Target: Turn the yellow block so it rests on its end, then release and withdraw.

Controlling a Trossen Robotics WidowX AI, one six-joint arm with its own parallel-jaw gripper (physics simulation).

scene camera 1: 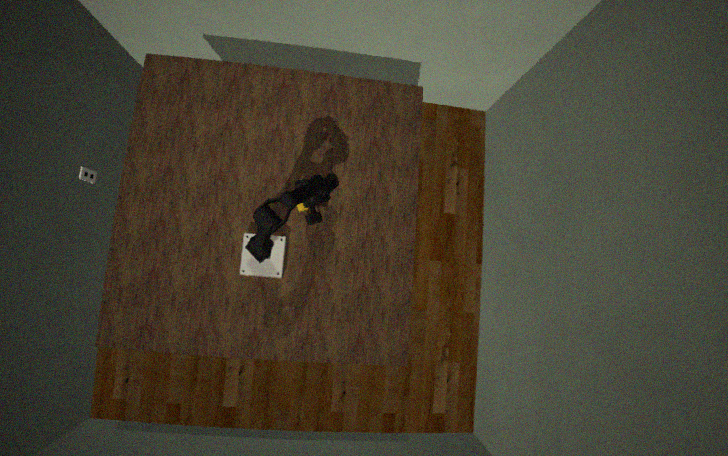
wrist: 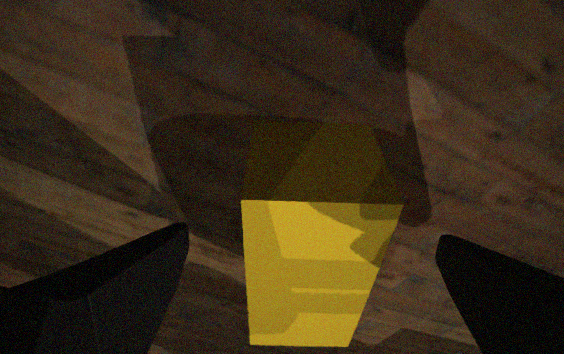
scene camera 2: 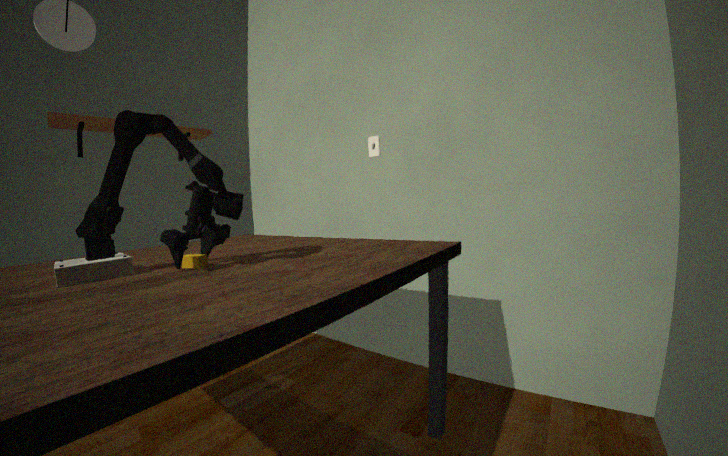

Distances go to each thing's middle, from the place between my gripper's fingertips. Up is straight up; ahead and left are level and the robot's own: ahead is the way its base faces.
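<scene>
Taking the yellow block (wrist: 319,205) as my reference, I find my hand 10 mm short of it, 10 mm below it and 10 mm to the left of it.
</scene>
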